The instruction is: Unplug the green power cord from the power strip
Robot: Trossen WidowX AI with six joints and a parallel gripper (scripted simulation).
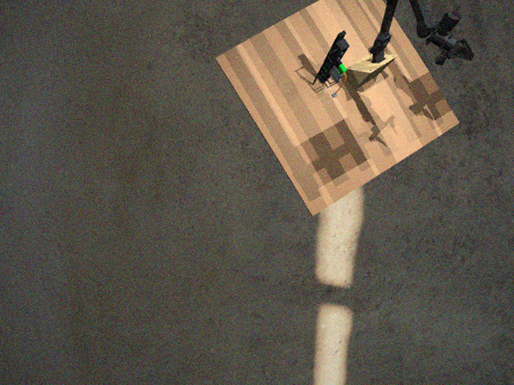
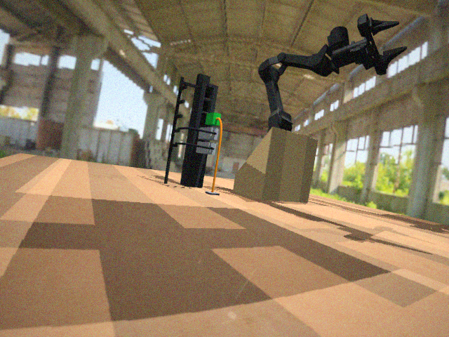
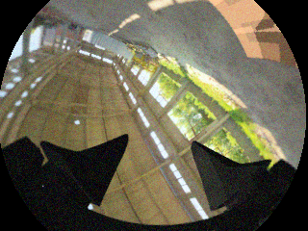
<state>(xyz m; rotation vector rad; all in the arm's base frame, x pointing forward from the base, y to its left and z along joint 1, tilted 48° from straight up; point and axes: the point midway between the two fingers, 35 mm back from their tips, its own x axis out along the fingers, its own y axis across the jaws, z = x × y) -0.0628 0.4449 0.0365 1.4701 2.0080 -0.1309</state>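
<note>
Now: gripper tip 390 mm to the left of the green plug, 350 mm short of it and 300 mm above it. Round my gripper tip: power strip: 460 mm to the right, 360 mm below, 340 mm ahead.
</note>
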